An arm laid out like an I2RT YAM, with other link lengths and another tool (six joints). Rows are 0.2 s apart.
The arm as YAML. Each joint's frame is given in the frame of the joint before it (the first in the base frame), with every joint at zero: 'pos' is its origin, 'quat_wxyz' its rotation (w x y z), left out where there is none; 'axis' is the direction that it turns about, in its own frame. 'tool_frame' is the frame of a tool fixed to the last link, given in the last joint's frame.
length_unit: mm
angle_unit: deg
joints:
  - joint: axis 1
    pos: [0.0, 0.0, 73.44]
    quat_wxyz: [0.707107, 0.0, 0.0, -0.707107]
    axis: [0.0, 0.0, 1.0]
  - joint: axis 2
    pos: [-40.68, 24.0, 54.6]
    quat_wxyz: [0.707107, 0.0, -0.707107, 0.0]
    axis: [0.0, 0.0, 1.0]
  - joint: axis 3
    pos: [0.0, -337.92, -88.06]
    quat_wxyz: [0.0, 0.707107, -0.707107, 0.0]
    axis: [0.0, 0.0, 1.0]
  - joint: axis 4
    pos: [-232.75, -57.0, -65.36]
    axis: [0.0, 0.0, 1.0]
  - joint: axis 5
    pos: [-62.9, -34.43, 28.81]
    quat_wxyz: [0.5, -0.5, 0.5, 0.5]
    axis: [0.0, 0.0, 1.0]
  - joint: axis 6
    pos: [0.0, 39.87, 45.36]
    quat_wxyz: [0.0, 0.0, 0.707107, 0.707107]
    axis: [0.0, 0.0, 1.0]
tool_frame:
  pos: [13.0, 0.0, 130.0]
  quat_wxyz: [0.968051, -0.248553, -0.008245, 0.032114]
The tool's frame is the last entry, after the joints.
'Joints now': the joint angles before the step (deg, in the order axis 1, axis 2, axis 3, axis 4, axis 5, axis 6). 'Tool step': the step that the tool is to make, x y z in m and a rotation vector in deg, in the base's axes. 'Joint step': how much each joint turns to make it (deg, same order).
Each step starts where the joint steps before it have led.
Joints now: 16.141 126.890 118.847 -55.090 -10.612 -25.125
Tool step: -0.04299 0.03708 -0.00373 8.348 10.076 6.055
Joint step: 1.422 0.000 0.000 -7.235 -11.846 0.045
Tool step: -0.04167 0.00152 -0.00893 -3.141 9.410 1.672
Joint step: 1.616 0.001 0.003 -9.947 -0.001 -0.067
